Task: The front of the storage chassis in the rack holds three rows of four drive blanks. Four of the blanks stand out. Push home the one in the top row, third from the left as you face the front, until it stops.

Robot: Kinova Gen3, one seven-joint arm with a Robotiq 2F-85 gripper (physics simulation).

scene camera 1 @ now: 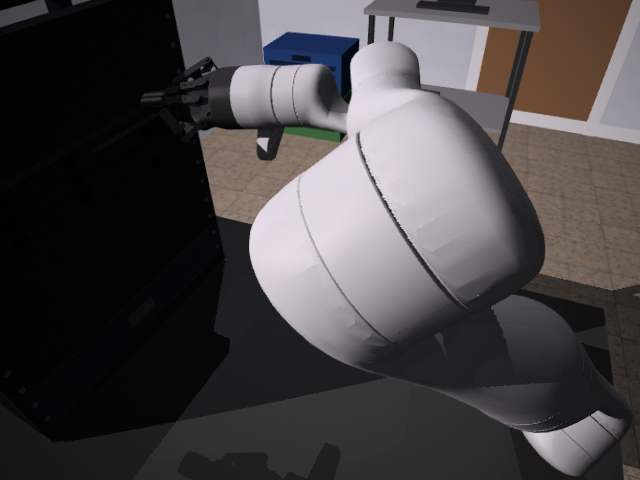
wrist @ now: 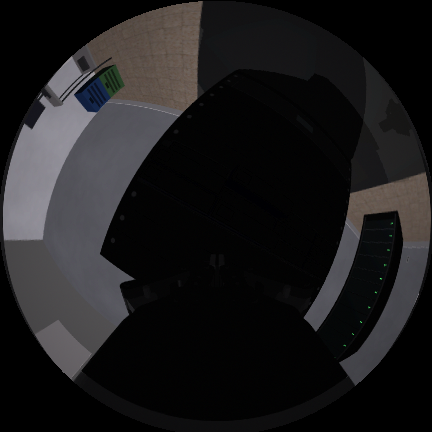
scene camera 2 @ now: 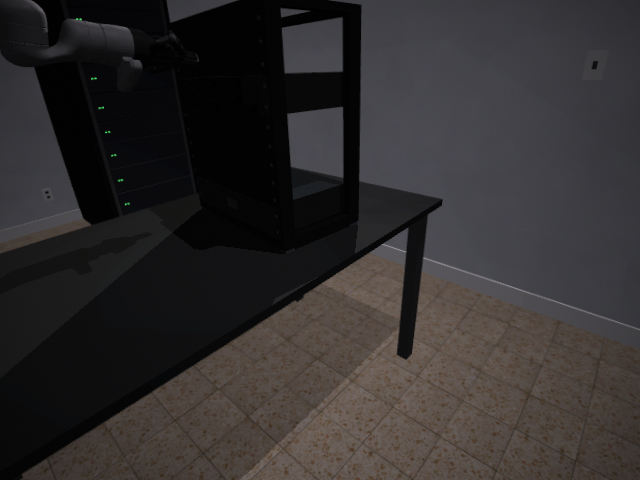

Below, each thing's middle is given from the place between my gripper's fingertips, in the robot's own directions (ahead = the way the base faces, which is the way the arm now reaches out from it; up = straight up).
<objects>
I see the black rack [scene camera 1: 115, 226] 21 cm ahead of my hand, 5 cm to the left of it and 18 cm below it.
</objects>
